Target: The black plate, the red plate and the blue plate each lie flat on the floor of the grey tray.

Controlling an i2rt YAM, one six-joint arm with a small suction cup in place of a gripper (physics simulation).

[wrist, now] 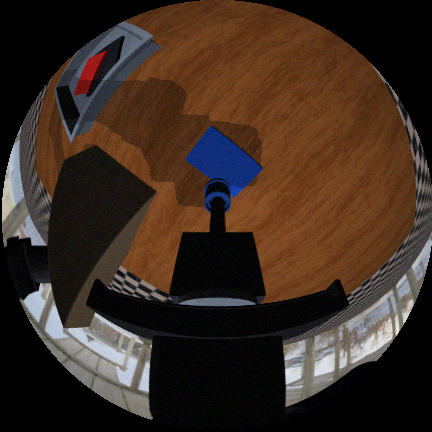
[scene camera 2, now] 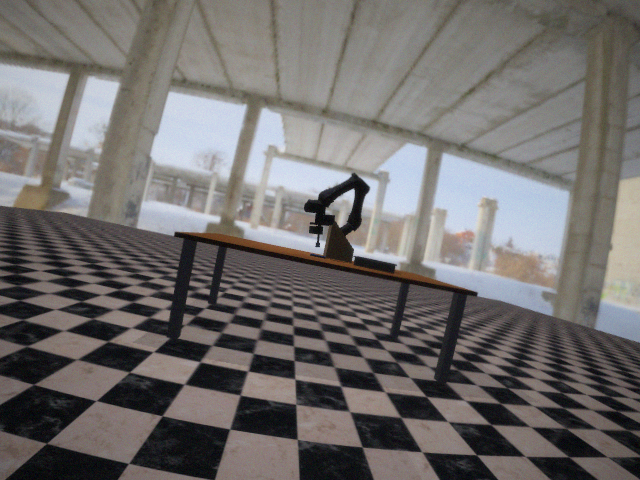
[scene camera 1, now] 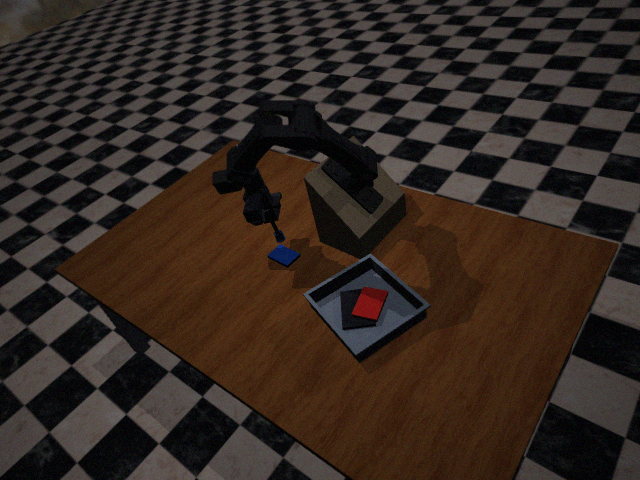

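Pixels of known places: hand, its tool point: (wrist: 217, 190) (scene camera 2: 317, 247) (scene camera 1: 280, 239); arm's base, origin of its link: (wrist: 63, 263) (scene camera 2: 340, 233) (scene camera 1: 352, 184).
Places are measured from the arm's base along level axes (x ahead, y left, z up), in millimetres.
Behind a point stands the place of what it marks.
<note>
The blue plate (scene camera 1: 283, 255) @(x 207, y -148, z -164 mm) (scene camera 2: 316, 255) @(x 231, y -162, z -167 mm) (wrist: 220, 157) @(x 207, y -144, z -165 mm) lies on the table, outside the grey tray (scene camera 1: 361, 338) @(x 354, y 221, z -171 mm) (scene camera 2: 374, 264) @(x 372, y 147, z -147 mm) (wrist: 132, 52) @(x 297, y 44, z -127 mm). My suction cup (scene camera 1: 279, 236) (scene camera 2: 317, 244) (wrist: 217, 192) is open and holds nothing. It hangs a little above the blue plate, with a gap between them. The cup hides part of the plate's near edge in the wrist view. In the tray, the black plate (scene camera 1: 346, 315) @(x 316, y 154, z -162 mm) (wrist: 114, 52) @(x 307, y 141, z -162 mm) lies on the floor. The red plate (scene camera 1: 370, 303) @(x 260, y 195, z -152 mm) (wrist: 89, 72) @(x 259, y 181, z -152 mm) overlaps it, lying partly on top; whether it is tilted is hard to tell.
The arm's wedge-shaped base block (scene camera 1: 336, 222) @(x 110, y 6, z -57 mm) (scene camera 2: 338, 246) @(x 107, y -19, z -89 mm) (wrist: 97, 215) @(x 104, y -50, z -64 mm) stands beside the tray, behind it in the first scene view. The tray has raised walls. The wooden table (scene camera 1: 206, 310) @(x 474, y -227, z -175 mm) (scene camera 2: 258, 248) @(x 559, y -483, z -174 mm) (wrist: 300, 100) @(x 344, y -180, z -174 mm) has open edges above a checkered floor.
</note>
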